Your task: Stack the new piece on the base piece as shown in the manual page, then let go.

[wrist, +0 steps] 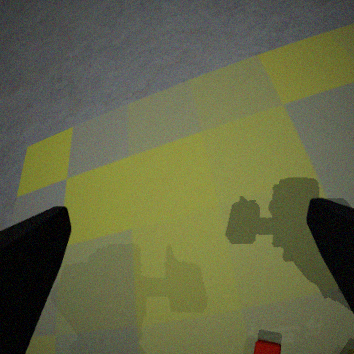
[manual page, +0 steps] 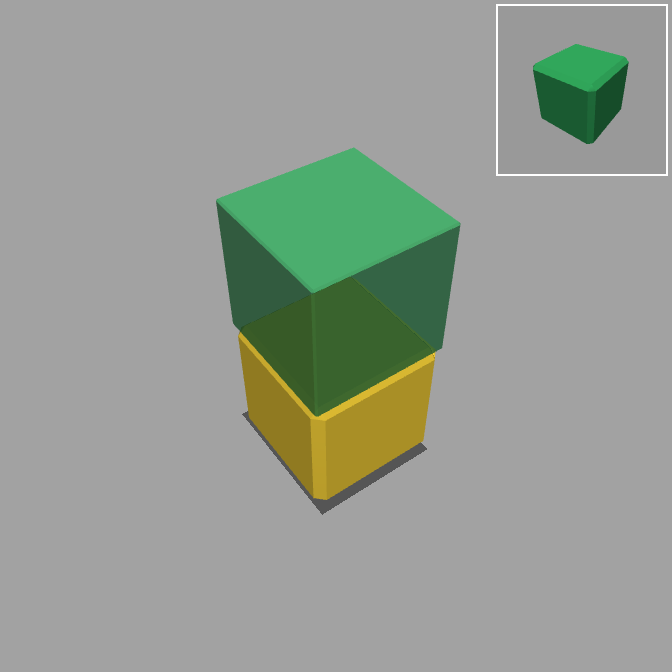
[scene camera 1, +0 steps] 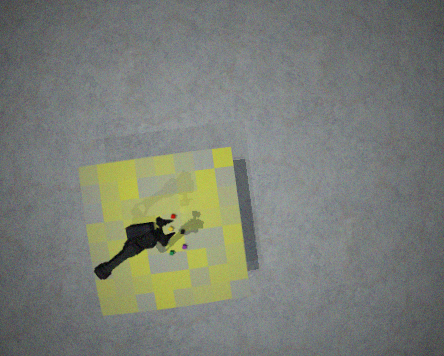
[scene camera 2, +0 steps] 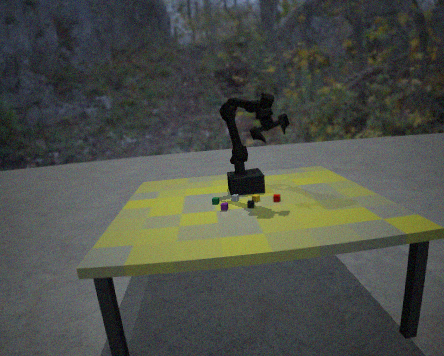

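Pixels of known places: gripper, fingertip midpoint: (wrist: pixel 189 214) (scene camera 1: pixel 174 226) (scene camera 2: pixel 275 138); arm's base, origin of the base link: (scene camera 2: pixel 240 172).
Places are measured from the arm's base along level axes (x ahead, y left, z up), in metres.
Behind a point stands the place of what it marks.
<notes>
Small cubes lie apart on the table: red (scene camera 1: pixel 173 216) @(x 0.328, y 0.080, z -0.066 m) (scene camera 2: pixel 277 198) @(x 0.339, y 0.077, z -0.079 m) (wrist: pixel 267 347) @(x 0.331, y 0.075, z -0.066 m), yellow (scene camera 1: pixel 171 228) @(x 0.280, y -0.007, z -0.067 m) (scene camera 2: pixel 256 198) @(x 0.289, y -0.014, z -0.077 m), black (scene camera 1: pixel 183 231) @(x 0.364, y -0.062, z -0.069 m) (scene camera 2: pixel 251 204) @(x 0.369, y -0.069, z -0.078 m), purple (scene camera 1: pixel 185 246) @(x 0.338, y -0.185, z -0.069 m) (scene camera 2: pixel 224 206) @(x 0.341, y -0.192, z -0.076 m), green (scene camera 1: pixel 172 252) @(x 0.221, y -0.198, z -0.069 m) (scene camera 2: pixel 215 201) @(x 0.226, y -0.208, z -0.080 m) and pale grey (scene camera 2: pixel 235 198) @(x 0.228, y -0.104, z -0.080 m). The grey one does not show in scene camera 1. No cube sits on another. Which are the new piece and the base piece, I cannot tell. My gripper (scene camera 1: pixel 173 226) @(x 0.396, y 0.055, z 0.222 m) (scene camera 2: pixel 274 136) @(x 0.396, y 0.055, z 0.222 m) (wrist: pixel 189 214) @(x 0.396, y 0.055, z 0.222 m) is open and empty, high above the table. In the wrist view the red cube is cut off at the bottom edge.
The table (scene camera 1: pixel 175 295) @(x 0.105, y -0.571, z -0.096 m) (scene camera 2: pixel 175 250) @(x 0.689, y -0.464, z -0.096 m) (wrist: pixel 165 175) @(x 0.648, y 0.126, z -0.097 m) has a yellow and grey patchwork top. The arm's black base box (scene camera 2: pixel 246 182) @(x 0.131, y -0.009, z -0.029 m) stands behind the cubes in scene camera 2. Dark shadows of the arm fall on the table top near the cubes.
</notes>
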